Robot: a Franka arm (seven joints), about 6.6 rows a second.
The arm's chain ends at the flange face. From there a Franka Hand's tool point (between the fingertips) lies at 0.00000 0.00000 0.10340 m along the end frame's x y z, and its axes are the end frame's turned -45 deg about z.
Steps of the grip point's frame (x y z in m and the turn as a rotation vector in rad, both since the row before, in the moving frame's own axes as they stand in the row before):
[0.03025, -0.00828, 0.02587, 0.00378, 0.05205, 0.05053]
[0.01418, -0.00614, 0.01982, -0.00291, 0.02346, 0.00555]
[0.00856, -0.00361, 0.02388, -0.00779, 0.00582, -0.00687]
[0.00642, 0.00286, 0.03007, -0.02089, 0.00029, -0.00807]
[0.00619, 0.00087, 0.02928, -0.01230, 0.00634, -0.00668]
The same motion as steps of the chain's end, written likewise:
[0.01191, -0.02326, 0.02601, 0.03948, 0.03413, 0.05053]
[0.00375, -0.01287, 0.01985, 0.01453, 0.01865, 0.00555]
[0.00250, -0.00875, 0.02388, -0.00139, 0.00962, -0.00687]
[0.00501, -0.00402, 0.03009, -0.01457, 0.01498, -0.00807]
[0.00363, -0.00419, 0.02929, -0.00421, 0.01318, -0.00668]

